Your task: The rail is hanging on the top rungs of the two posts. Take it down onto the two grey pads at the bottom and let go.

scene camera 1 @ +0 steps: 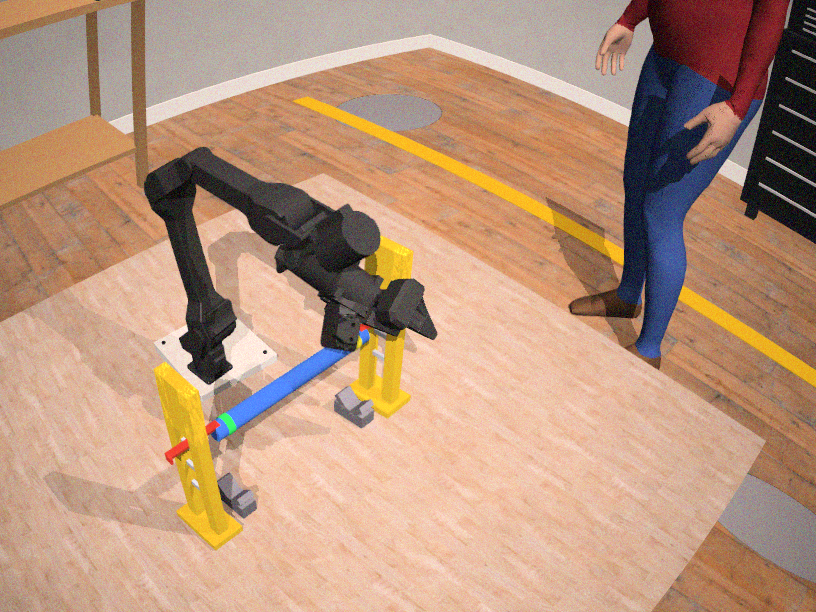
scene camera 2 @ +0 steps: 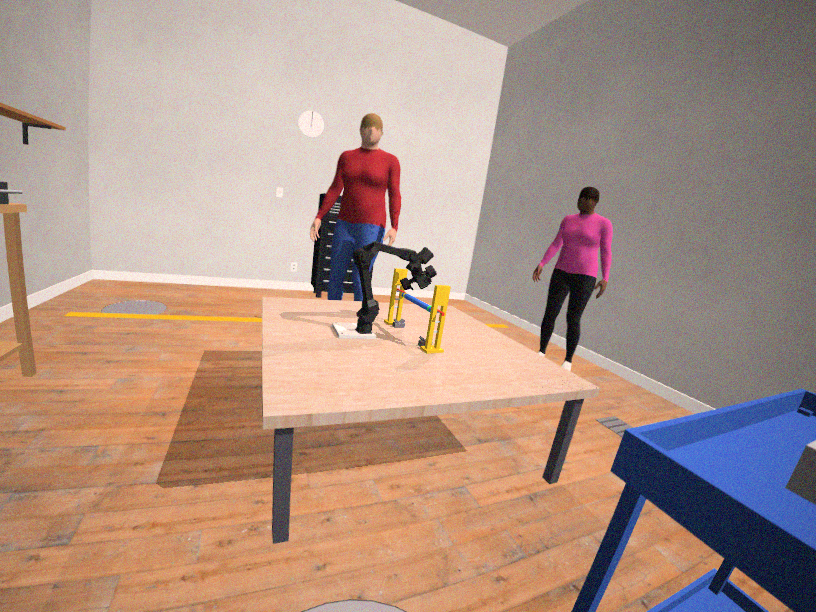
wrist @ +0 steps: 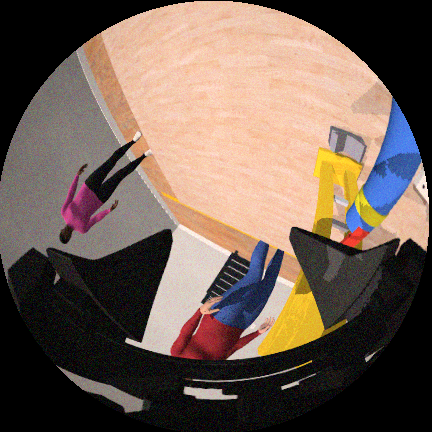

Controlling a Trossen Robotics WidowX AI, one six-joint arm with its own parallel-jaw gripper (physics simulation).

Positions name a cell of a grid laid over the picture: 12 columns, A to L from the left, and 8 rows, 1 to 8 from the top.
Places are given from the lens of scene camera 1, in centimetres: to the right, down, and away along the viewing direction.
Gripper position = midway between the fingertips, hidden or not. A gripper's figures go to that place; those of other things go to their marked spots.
gripper (scene camera 1: G5): 1, 4, 104
yellow post (scene camera 1: C6): -26, 12, 81
grey pad (scene camera 1: F6): -10, 16, 120
yellow post (scene camera 1: F6): -3, 15, 122
